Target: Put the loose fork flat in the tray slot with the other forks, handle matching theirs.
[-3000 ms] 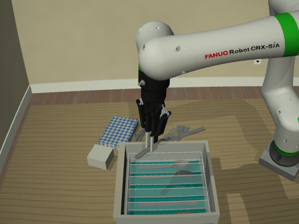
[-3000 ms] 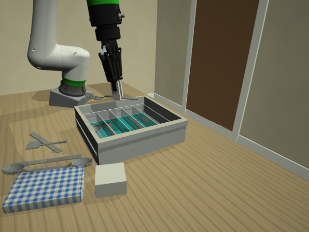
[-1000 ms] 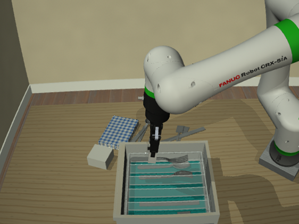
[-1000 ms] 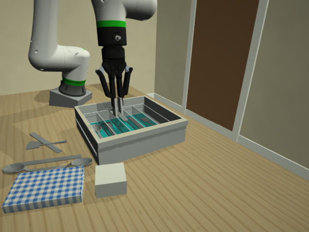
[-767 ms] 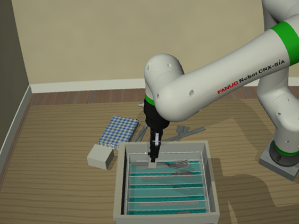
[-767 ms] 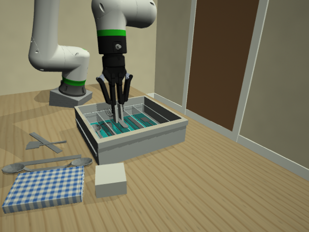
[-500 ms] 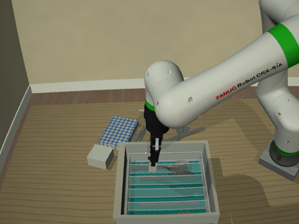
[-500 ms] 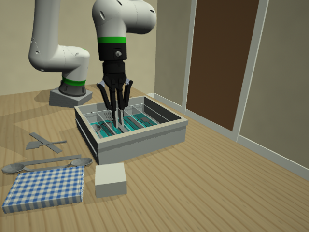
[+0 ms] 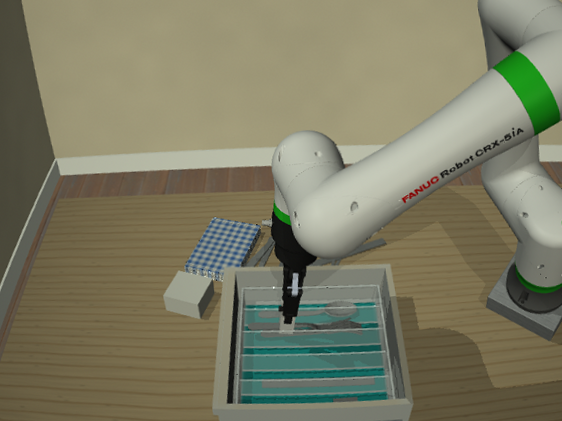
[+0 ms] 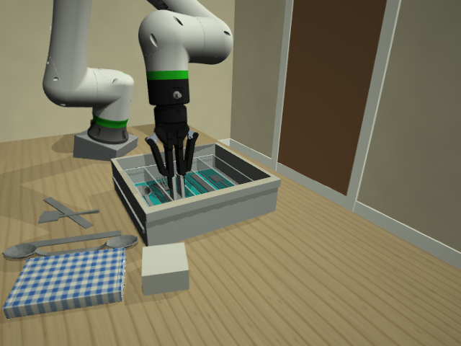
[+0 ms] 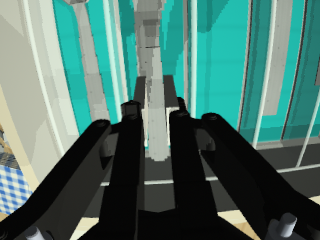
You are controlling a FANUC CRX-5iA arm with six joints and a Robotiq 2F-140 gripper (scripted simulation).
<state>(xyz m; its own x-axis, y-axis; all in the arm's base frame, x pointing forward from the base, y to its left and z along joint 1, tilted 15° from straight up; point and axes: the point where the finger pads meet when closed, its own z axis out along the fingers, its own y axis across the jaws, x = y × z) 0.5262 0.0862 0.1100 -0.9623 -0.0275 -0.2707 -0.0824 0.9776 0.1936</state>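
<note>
Right now the tray is 50 mm to the left of my hand, 50 mm behind it and 20 mm below it. From my hand the other things lie so: white block (220 mm ahead, 90 mm to the right, 50 mm below).
</note>
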